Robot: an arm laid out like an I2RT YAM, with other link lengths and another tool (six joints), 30 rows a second.
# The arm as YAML. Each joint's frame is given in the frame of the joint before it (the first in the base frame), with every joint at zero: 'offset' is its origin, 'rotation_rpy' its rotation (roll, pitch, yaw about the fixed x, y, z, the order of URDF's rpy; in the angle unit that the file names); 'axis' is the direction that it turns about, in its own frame. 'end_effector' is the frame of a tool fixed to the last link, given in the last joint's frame.
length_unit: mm
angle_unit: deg
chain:
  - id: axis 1
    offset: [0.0, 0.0, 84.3]
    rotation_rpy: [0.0, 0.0, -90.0]
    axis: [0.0, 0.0, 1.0]
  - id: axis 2
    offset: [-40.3, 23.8, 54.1]
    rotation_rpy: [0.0, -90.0, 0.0]
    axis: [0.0, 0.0, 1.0]
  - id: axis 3
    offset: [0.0, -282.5, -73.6]
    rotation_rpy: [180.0, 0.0, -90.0]
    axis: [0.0, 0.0, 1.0]
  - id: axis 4
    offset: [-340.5, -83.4, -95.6]
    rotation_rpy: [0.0, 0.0, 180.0]
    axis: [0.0, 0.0, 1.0]
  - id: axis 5
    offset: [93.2, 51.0, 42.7]
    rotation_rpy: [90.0, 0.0, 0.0]
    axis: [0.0, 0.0, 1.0]
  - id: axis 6
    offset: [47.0, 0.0, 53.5]
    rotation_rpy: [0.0, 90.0, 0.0]
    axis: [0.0, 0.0, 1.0]
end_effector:
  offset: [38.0, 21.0, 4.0]
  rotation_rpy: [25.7, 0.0, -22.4]
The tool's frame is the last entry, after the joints.
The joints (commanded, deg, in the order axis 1, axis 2, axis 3, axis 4, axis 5, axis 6), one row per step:
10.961 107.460 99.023 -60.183 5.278 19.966
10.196 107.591 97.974 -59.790 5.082 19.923
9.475 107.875 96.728 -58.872 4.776 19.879
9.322 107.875 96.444 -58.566 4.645 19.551
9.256 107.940 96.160 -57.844 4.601 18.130
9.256 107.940 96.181 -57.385 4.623 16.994
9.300 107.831 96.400 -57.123 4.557 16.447
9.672 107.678 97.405 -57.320 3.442 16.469
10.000 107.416 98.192 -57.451 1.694 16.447
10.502 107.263 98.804 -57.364 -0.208 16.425
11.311 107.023 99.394 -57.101 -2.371 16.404
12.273 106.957 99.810 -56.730 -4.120 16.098
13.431 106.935 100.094 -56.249 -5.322 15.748
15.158 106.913 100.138 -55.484 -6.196 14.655
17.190 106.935 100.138 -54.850 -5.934 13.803
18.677 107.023 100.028 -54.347 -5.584 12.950
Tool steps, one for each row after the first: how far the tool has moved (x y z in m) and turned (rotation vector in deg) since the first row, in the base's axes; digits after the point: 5 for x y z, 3 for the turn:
0.00065 -0.00693 -0.00853 0.020 0.808 -0.655
0.00218 -0.01319 -0.01926 0.183 1.462 -1.228
0.00265 -0.01428 -0.02100 0.190 1.469 -1.028
0.00455 -0.01383 -0.02256 -0.223 1.140 0.245
0.00606 -0.01300 -0.02161 -0.586 0.688 1.293
0.00691 -0.01210 -0.01860 -0.641 0.125 1.866
0.00745 -0.00751 -0.01059 0.532 -0.676 2.631
0.00738 -0.00284 -0.00342 2.259 -1.341 3.651
0.00742 0.00371 0.00175 4.113 -1.905 4.928
0.00685 0.01339 0.00778 6.239 -2.637 6.651
0.00638 0.02442 0.01144 7.844 -3.178 8.640
0.00544 0.03684 0.01418 8.934 -3.713 10.656
0.00331 0.05477 0.01594 9.462 -4.361 13.795
-0.00041 0.07419 0.01714 9.061 -4.939 16.529
-0.00335 0.08840 0.01670 8.518 -5.284 18.659

